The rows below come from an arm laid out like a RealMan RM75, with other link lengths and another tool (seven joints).
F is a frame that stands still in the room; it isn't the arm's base.
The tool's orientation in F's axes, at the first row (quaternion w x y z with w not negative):
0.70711 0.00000 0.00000 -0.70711
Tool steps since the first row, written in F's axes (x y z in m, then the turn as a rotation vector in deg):
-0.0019 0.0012 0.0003 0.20 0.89 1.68
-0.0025 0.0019 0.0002 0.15 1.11 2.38
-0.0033 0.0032 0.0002 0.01 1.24 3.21
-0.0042 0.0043 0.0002 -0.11 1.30 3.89
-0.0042 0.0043 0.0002 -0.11 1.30 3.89
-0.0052 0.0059 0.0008 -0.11 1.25 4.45
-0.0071 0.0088 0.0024 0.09 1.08 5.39
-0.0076 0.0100 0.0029 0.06 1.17 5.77
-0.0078 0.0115 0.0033 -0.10 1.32 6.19
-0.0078 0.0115 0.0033 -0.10 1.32 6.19
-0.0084 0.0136 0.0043 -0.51 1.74 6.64
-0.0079 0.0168 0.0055 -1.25 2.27 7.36
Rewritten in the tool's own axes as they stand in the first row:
-0.0012 -0.0019 0.0003 -0.89 0.20 1.68
-0.0019 -0.0025 0.0002 -1.11 0.15 2.38
-0.0032 -0.0033 0.0002 -1.24 0.01 3.21
-0.0043 -0.0042 0.0002 -1.30 -0.11 3.89
-0.0043 -0.0042 0.0002 -1.30 -0.11 3.89
-0.0059 -0.0052 0.0008 -1.25 -0.11 4.45
-0.0088 -0.0071 0.0024 -1.08 0.09 5.39
-0.0100 -0.0076 0.0029 -1.17 0.06 5.77
-0.0115 -0.0078 0.0033 -1.32 -0.10 6.19
-0.0115 -0.0078 0.0033 -1.32 -0.10 6.19
-0.0136 -0.0084 0.0043 -1.74 -0.51 6.64
-0.0168 -0.0079 0.0055 -2.27 -1.25 7.36

